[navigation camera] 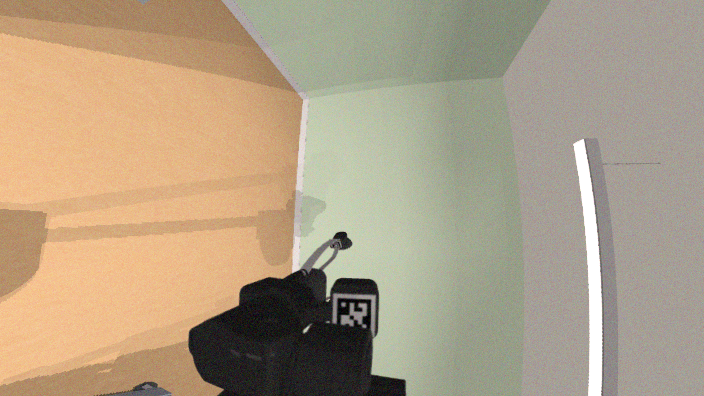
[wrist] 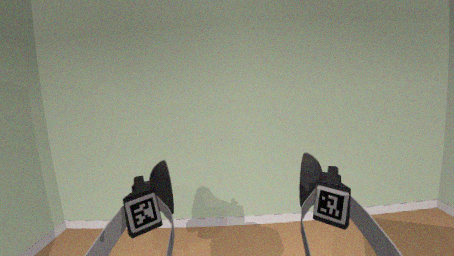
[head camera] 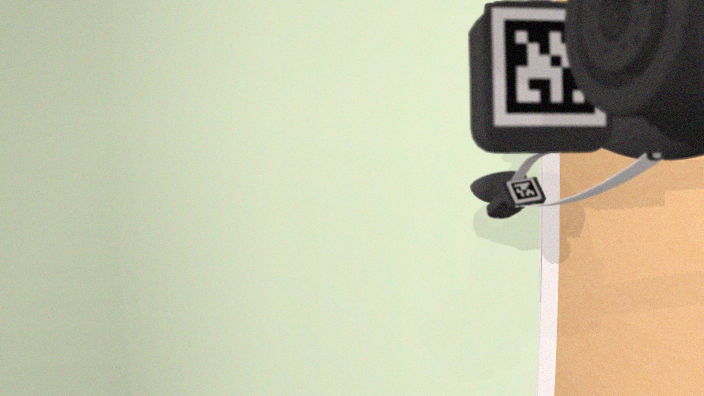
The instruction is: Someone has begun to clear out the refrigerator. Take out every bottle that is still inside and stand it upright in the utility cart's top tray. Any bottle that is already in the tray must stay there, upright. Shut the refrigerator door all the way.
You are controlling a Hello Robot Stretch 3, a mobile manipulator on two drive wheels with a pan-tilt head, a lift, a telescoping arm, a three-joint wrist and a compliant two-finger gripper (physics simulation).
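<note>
My gripper [head camera: 496, 194] [navigation camera: 342, 241] [wrist: 235, 175] is open, its two fingertips wide apart in the wrist view with a bare stretch of green wall showing between them. It holds no bottle. In the head and navigation views the fingers overlap, seen from the side, against the green wall. The refrigerator, its door, the bottles and the utility cart's top tray do not show clearly in these views.
A pale green wall [head camera: 300, 200] [navigation camera: 410, 200] [wrist: 240, 100] faces the gripper, with a white skirting board [head camera: 549, 300] [navigation camera: 301, 145] [wrist: 280, 219] above the wooden floor [head camera: 635, 300] [navigation camera: 150, 125] [wrist: 410, 235]. A small grey part [navigation camera: 145, 390] shows at the navigation view's lower left edge.
</note>
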